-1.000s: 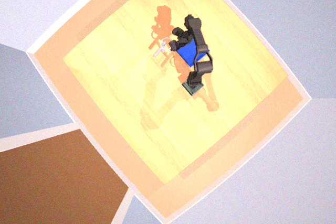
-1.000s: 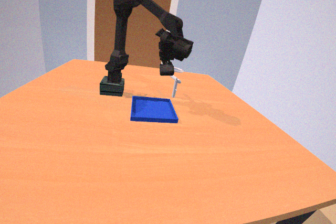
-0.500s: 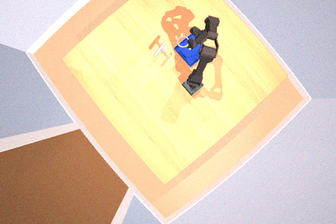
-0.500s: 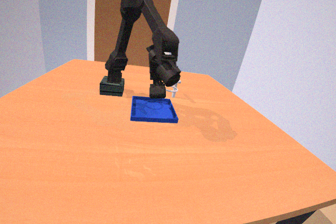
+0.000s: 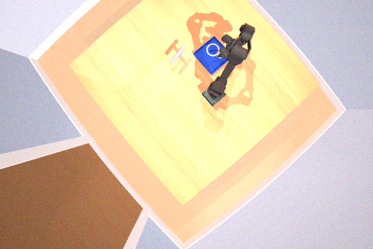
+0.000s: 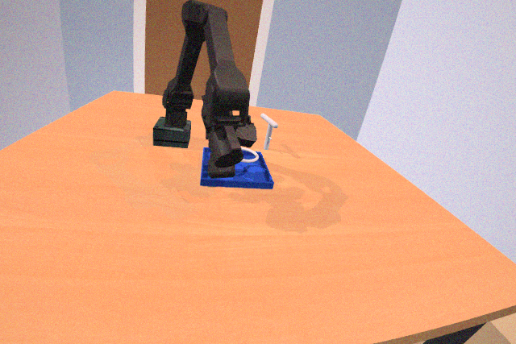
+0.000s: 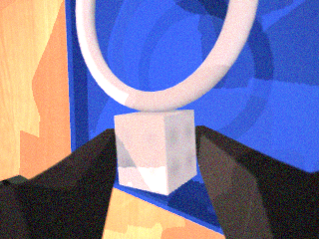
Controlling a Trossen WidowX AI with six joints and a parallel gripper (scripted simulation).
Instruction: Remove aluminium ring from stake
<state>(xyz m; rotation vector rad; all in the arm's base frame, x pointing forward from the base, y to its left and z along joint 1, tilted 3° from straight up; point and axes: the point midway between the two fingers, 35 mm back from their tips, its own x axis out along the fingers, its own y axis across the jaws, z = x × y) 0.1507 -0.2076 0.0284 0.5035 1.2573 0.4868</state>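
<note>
The aluminium ring lies 5 cm ahead of my gripper tip. The rest, counted from my gripper tip: blue tray: 4 cm below, 4 cm ahead, 1 cm to the left.
</note>
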